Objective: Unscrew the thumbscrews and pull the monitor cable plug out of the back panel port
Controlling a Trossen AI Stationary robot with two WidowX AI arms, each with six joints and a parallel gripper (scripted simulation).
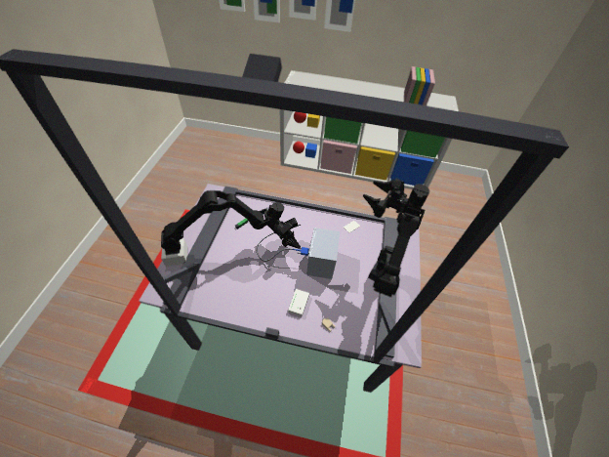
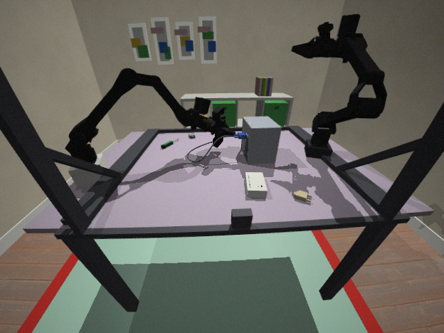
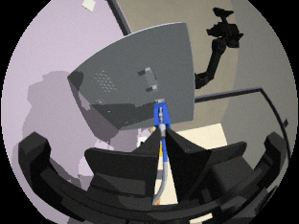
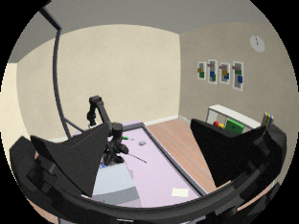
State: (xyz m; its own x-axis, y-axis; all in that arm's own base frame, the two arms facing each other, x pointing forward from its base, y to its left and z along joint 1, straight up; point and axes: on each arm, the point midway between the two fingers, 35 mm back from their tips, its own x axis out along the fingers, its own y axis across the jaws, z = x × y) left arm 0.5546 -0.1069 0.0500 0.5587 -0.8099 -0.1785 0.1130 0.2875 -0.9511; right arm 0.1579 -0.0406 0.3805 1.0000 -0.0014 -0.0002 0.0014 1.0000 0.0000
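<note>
The blue plug is 4 cm behind my left hand, 4 cm to the right of it and 1 cm below it. The rest, counted from my left hand: back panel: 1 cm behind, 8 cm to the right, 3 cm below; then grey box: 2 cm behind, 14 cm to the right, 4 cm below; then white device: 24 cm behind, 4 cm to the right, 10 cm below.
</note>
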